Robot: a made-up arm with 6 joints. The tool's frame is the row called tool. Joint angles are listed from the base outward. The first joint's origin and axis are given. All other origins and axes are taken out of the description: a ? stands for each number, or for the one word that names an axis. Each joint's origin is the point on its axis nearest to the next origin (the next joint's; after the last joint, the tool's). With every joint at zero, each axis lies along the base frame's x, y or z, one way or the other. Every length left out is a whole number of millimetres.
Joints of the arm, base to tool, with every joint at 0 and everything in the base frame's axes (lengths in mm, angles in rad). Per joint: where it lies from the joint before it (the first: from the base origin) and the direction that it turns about. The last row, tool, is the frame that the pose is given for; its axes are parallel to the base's.
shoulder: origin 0 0 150 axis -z
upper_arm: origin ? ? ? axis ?
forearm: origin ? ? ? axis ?
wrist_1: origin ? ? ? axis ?
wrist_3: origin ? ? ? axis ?
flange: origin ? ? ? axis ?
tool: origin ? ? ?
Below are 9 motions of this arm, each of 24 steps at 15 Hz.
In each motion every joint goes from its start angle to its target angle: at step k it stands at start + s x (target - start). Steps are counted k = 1, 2, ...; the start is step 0. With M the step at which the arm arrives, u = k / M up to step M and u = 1 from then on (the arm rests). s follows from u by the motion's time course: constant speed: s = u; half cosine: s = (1 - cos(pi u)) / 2; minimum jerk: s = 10 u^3 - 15 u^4 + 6 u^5.
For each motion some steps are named. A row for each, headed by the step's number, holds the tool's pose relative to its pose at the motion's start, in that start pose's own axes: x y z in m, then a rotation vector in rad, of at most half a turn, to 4 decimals.
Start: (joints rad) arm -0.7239 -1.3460 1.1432 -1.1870 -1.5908 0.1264
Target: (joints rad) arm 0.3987 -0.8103 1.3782 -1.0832 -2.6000 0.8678
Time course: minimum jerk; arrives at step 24
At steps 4, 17, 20, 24:
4: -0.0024 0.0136 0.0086 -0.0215 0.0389 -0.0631
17: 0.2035 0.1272 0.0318 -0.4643 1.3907 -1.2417
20: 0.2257 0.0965 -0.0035 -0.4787 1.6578 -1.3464
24: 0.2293 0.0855 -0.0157 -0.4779 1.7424 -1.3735

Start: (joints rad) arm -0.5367 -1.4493 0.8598 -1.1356 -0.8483 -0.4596
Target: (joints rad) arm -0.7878 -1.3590 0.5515 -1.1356 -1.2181 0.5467
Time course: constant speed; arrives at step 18
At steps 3, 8, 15, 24:
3: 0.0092 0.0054 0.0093 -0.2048 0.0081 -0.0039
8: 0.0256 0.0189 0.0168 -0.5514 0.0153 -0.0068
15: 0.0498 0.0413 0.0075 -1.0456 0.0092 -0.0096
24: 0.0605 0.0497 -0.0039 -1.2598 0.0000 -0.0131

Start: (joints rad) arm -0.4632 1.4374 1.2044 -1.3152 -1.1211 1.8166
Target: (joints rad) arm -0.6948 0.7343 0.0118 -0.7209 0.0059 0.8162
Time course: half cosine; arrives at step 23
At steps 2, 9, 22, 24:
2: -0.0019 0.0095 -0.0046 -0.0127 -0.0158 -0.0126
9: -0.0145 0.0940 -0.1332 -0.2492 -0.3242 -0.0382
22: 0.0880 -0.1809 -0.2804 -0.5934 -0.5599 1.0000
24: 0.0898 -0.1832 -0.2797 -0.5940 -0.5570 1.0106

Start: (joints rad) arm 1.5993 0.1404 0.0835 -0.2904 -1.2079 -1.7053
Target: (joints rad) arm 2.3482 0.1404 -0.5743 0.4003 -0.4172 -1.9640
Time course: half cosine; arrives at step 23
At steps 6, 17, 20, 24:
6: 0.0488 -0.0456 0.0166 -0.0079 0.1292 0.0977
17: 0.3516 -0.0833 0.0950 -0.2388 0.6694 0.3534
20: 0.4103 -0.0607 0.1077 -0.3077 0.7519 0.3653
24: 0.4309 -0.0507 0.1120 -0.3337 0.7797 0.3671

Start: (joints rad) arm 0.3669 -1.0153 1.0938 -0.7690 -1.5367 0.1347
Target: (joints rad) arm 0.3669 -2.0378 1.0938 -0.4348 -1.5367 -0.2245
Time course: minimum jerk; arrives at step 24
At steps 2, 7, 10, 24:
2: 0.0008 -0.0002 -0.0005 -0.0001 -0.0060 -0.0025
7: 0.0253 -0.0085 -0.0123 -0.0045 -0.1809 -0.0682
10: 0.0622 -0.0263 -0.0157 -0.0158 -0.4168 -0.1370
24: 0.1588 -0.1235 0.0915 -0.1294 -1.2221 -0.2170

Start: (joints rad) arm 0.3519 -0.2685 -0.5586 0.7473 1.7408 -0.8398
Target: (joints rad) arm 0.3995 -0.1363 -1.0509 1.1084 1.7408 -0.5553
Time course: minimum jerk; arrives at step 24
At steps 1, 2, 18, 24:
1: -0.0002 -0.0001 0.0002 -0.0004 0.0003 -0.0001
2: -0.0011 -0.0007 0.0019 -0.0030 0.0026 -0.0010
18: -0.1494 -0.0482 0.3779 -0.5507 0.4618 -0.1663
24: -0.1584 -0.0425 0.4248 -0.6152 0.5169 -0.1841

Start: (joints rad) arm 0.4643 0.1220 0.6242 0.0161 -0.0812 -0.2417
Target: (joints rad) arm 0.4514 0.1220 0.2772 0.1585 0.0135 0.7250
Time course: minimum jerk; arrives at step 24
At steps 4, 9, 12, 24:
4: 0.0034 -0.0024 0.0027 -0.0393 0.0030 0.0159
9: 0.0274 -0.0151 0.0188 -0.3042 0.0077 0.1254
12: 0.0501 -0.0220 0.0293 -0.5510 -0.0131 0.2299
24: 0.0979 -0.0279 0.0345 -1.0880 -0.1503 0.4538

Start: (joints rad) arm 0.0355 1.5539 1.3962 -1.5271 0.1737 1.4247
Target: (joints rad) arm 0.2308 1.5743 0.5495 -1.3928 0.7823 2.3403
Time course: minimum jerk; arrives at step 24
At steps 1, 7, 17, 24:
1: -0.0001 -0.0001 -0.0001 -0.0006 -0.0005 0.0007
7: -0.0221 -0.0142 -0.0326 -0.1352 -0.1189 0.1386
17: -0.0719 -0.1095 -0.2247 -0.5763 -0.8840 0.5369
24: -0.0652 -0.1324 -0.2739 -0.6172 -1.0807 0.5640

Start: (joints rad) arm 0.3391 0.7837 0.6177 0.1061 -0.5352 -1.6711
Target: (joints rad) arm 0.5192 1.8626 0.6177 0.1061 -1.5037 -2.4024
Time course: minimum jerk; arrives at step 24
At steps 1, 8, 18, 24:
1: 0.0002 -0.0003 -0.0006 0.0011 -0.0008 0.0004
8: 0.0807 -0.0761 -0.1848 0.3569 -0.2273 0.1384
18: 0.4743 0.0992 -0.6695 1.5985 -0.8563 0.5618
24: 0.5287 0.1694 -0.7050 1.7877 -0.9445 0.6121

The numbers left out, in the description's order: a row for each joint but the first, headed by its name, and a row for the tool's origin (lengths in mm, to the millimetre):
upper_arm: xyz -40 290 0, axis -y
forearm: xyz -190 0 -20, axis -z
wrist_1: xyz 100 -380 0, axis -x
wrist_3: xyz 0 110 -450, axis +z
flange: xyz -240 90 0, axis -x
tool: xyz 0 -70 60

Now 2 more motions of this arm.
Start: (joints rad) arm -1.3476 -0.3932 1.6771 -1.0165 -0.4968 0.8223
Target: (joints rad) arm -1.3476 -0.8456 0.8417 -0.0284 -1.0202 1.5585
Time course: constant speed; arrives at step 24
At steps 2, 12, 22, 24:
2: 0.0126 0.0056 -0.0227 -0.1933 -0.0053 -0.0095
12: 0.1043 -0.0170 -0.1488 -1.1252 -0.1258 -0.1223
22: 0.2610 -0.1165 -0.2293 -1.9347 -0.4098 -0.3580
24: 0.3004 -0.1387 -0.2331 -2.0717 -0.4886 -0.4215

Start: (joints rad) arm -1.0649 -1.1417 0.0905 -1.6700 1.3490 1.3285
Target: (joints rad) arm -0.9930 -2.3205 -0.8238 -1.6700 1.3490 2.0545
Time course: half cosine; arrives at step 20
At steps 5, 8, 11, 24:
5: 0.0498 0.0058 0.0263 0.0048 0.1851 -0.0161
8: 0.1257 0.0083 0.0469 0.0222 0.4312 -0.0432
11: 0.2192 0.0021 0.0466 0.0582 0.7091 -0.0840
24: 0.3706 -0.0354 -0.0196 0.1610 1.1805 -0.1914

